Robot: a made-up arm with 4 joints.
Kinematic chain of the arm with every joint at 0, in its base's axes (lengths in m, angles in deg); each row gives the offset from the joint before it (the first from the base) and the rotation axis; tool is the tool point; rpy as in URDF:
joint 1: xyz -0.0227 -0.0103 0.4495 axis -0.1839 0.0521 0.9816
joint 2: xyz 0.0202 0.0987 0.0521 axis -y
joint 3: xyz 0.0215 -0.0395 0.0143 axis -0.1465 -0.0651 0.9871
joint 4: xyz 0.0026 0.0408 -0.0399 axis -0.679 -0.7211 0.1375
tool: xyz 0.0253 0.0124 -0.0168 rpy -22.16 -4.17 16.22
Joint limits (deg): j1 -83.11..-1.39 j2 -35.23..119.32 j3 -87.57..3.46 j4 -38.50..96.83
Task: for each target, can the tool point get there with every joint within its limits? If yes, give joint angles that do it. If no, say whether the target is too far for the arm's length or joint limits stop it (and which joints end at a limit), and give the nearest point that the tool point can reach.
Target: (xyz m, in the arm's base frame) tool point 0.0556 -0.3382 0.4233
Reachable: no: too far | nearest point 0.0398 -0.1228 0.4857 | short by 0.225 m
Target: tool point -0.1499 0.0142 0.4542
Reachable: no: joint limits stop it (at a limit: joint 1, joint 2, joint 3, joint 4) | nearest point -0.0242 0.0268 0.5809 | short by 0.179 m
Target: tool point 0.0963 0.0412 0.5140
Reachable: yes | joints -14.92 23.29 -37.73 60.82
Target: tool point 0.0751 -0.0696 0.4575
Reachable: yes | joints -63.32 -6.88 -72.07 0.39
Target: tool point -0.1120 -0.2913 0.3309
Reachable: no: too far | nearest point 0.0270 -0.1049 0.4659 | short by 0.269 m
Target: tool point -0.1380 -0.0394 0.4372
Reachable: no: joint limits stop it (at a limit: joint 1, joint 2, joint 3) | nearest point 0.0260 -0.0700 0.4364 | short by 0.167 m
